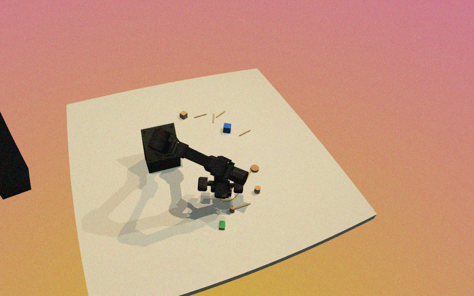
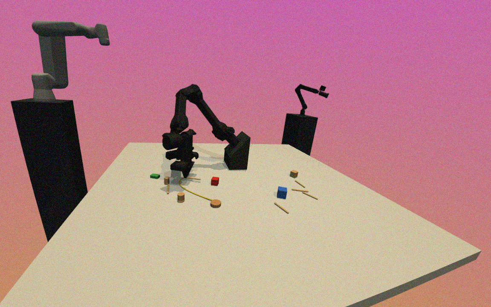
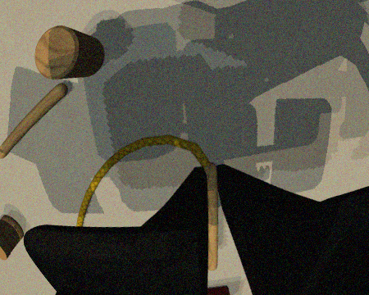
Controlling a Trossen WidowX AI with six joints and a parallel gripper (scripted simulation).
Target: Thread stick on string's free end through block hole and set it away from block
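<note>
Now: gripper tip 7 cm short of the red cube and 12 cm to the right of it. Also, from my gripper tip: green block: 6 cm behind, 13 cm to the right, 1 cm below; wooden cylinder: 17 cm ahead, 5 cm to the right; round wooden button: 24 cm ahead, 7 cm to the left, 1 cm below.
</note>
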